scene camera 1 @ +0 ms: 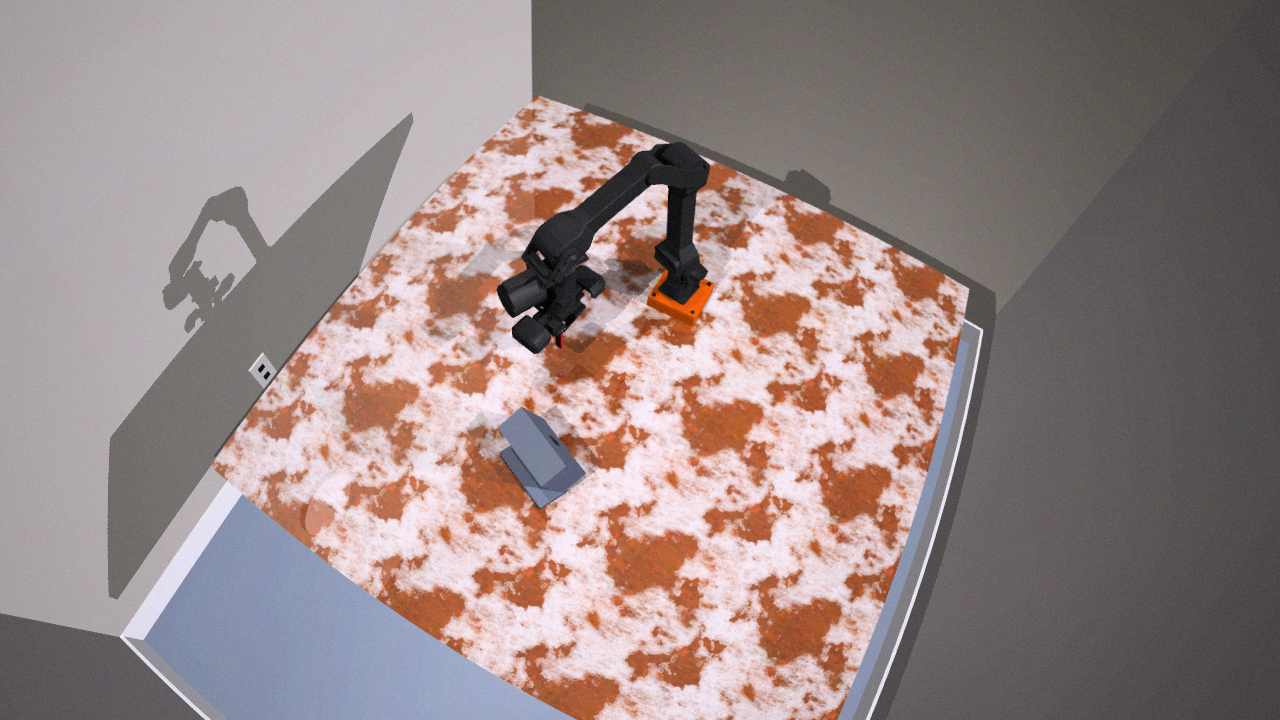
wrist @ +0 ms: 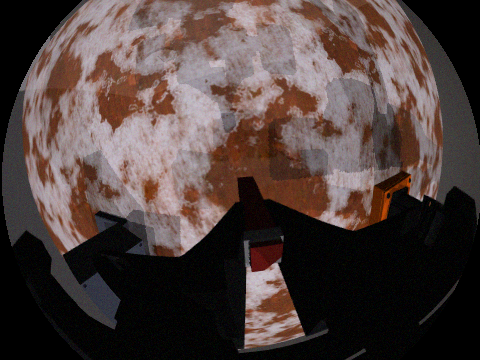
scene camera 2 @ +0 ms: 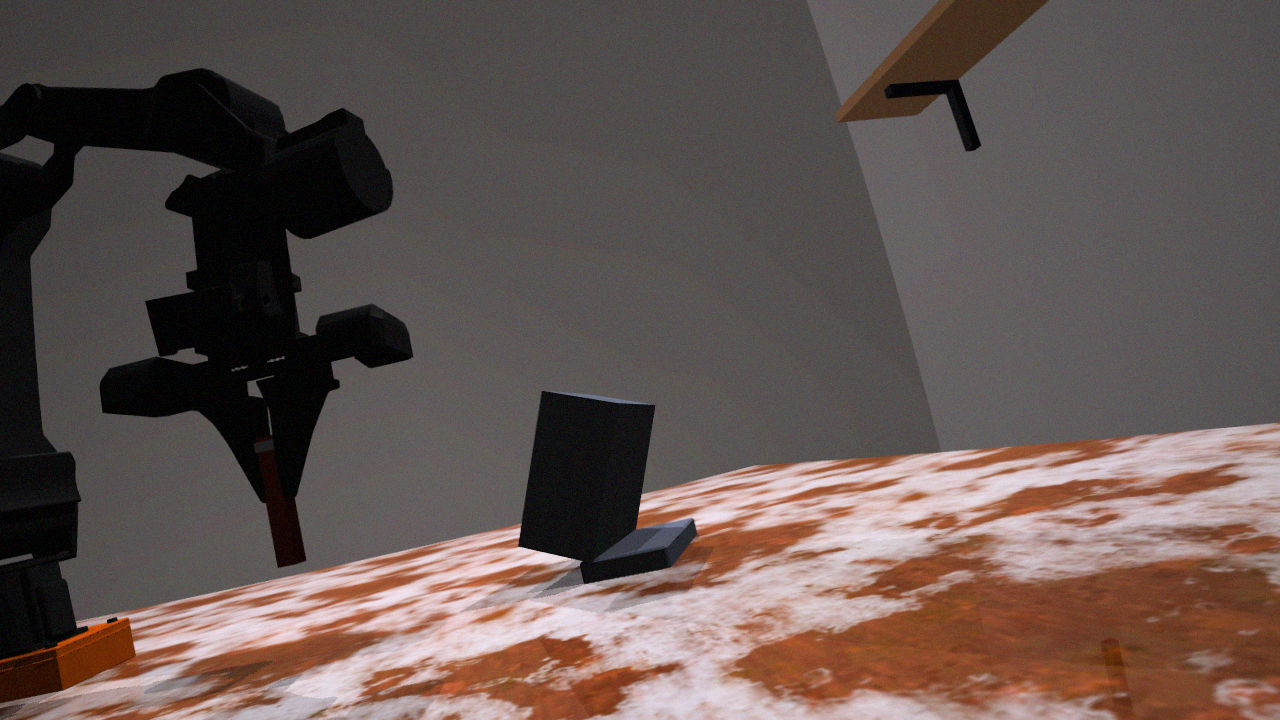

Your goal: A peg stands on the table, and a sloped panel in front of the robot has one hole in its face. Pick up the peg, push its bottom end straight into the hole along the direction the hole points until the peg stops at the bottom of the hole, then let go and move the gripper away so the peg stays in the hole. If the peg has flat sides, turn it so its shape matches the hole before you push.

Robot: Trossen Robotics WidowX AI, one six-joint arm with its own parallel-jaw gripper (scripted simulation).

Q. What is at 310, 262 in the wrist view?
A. My gripper.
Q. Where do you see a grey sloped panel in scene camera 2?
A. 585, 482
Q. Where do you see a grey sloped panel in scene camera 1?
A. At 528, 434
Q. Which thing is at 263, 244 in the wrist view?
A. A peg.
